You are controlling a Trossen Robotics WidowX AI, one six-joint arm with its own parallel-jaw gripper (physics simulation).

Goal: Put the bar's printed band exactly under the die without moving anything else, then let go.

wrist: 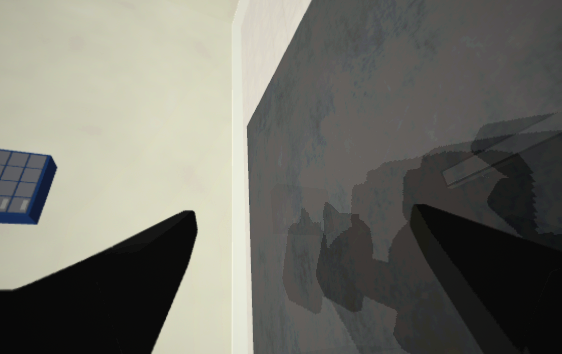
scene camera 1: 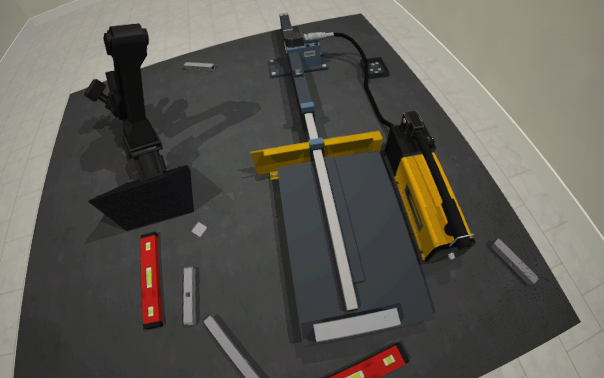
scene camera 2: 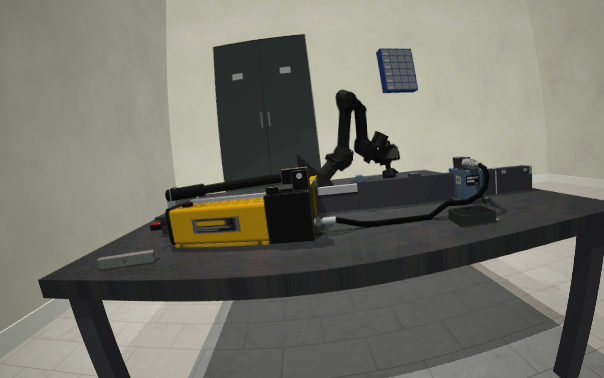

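Pixels of known places: gripper, between the fingertips: (wrist: 302,217) (scene camera 2: 396,163); arm's base, origin of its link: (scene camera 1: 153,176) (scene camera 2: 323,176).
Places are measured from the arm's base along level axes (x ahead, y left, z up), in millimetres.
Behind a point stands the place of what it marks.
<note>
A long pale bar (scene camera 1: 332,220) @[y -312, x 350, z 7 mm] (scene camera 2: 338,189) @[y -62, x 432, z -2 mm] lies along the bed and through the yellow fence into the dark rail (scene camera 1: 302,92) @[y 70, x 456, z 13 mm] (scene camera 2: 410,191) @[y 132, x 493, z -26 mm]. I cannot make out a printed band on it. A blue unit (scene camera 1: 311,56) @[y 255, x 571, z -15 mm] (scene camera 2: 464,185) @[y 249, x 602, z -14 mm] with a dark head (scene camera 1: 295,38) @[y 278, x 530, z 56 mm] stands at the rail's far part; the die cannot be made out separately. My gripper (scene camera 2: 389,172) @[y 400, x -118, z 9 mm] (wrist: 302,217) @[y 400, x -118, z 9 mm] is open and empty. It hangs low behind the rail in scene camera 2, apart from the bar. In scene camera 1 its fingers are hidden by the arm.
A yellow fence (scene camera 1: 350,145) @[y -147, x 486, z -5 mm] crosses the bed. A yellow pump (scene camera 1: 430,205) @[y -382, x 548, z 21 mm] (scene camera 2: 220,222) @[y -368, x 622, z -11 mm] stands to its right, joined by a black hose. Short pale pieces (scene camera 1: 199,66) @[y 468, x 215, z -44 mm] (scene camera 1: 189,295) @[y -319, x 8, z -42 mm] (scene camera 1: 357,325) @[y -521, x 293, z 28 mm] (scene camera 1: 515,261) @[y -575, x 683, z -43 mm] and red levels (scene camera 1: 149,280) @[y -245, x -82, z -50 mm] (scene camera 1: 370,367) @[y -601, x 288, z -47 mm] lie about. A pale-edged strip (wrist: 455,176) shows near the right finger.
</note>
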